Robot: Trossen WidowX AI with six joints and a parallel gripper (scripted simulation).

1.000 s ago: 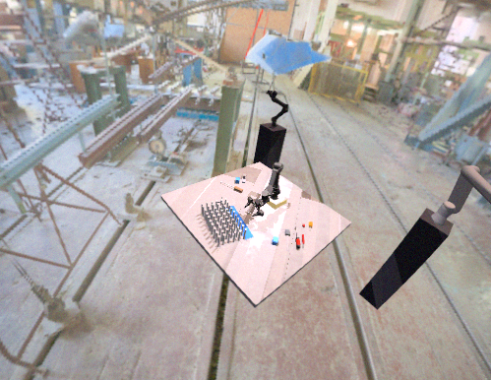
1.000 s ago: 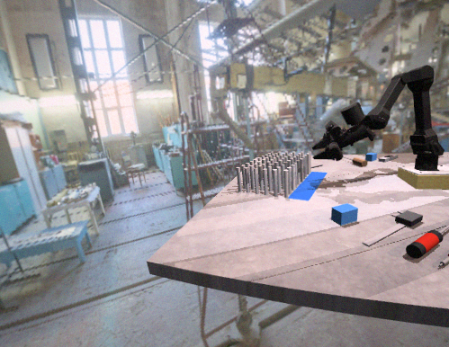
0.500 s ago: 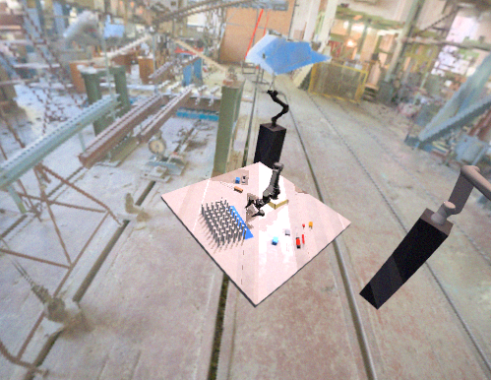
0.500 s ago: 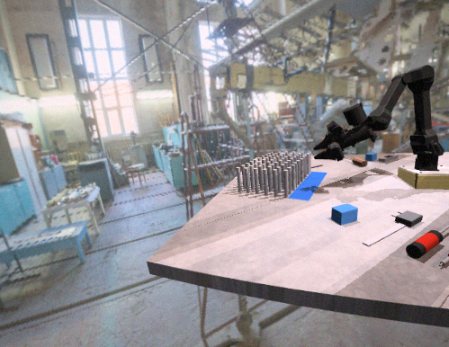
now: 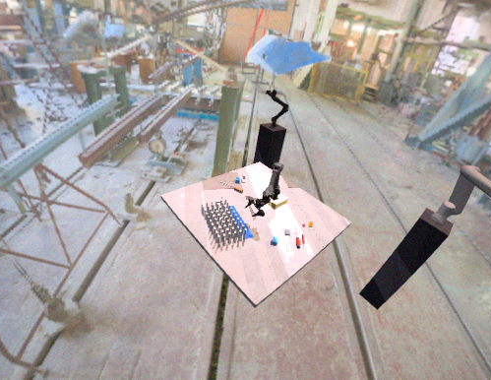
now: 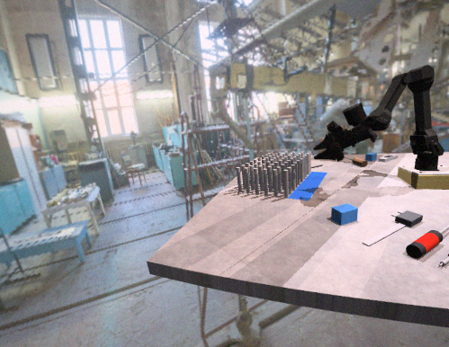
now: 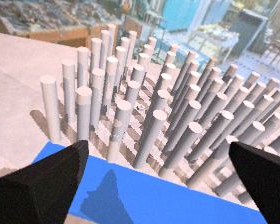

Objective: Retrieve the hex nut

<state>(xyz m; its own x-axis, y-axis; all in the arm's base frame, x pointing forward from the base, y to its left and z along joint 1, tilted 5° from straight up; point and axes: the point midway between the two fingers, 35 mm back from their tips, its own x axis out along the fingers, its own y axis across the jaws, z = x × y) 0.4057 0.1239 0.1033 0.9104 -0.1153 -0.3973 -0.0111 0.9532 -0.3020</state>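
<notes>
The blue taped strip is 10 mm ahead of my gripper tip, 70 mm to the right of it and 150 mm below it.
</notes>
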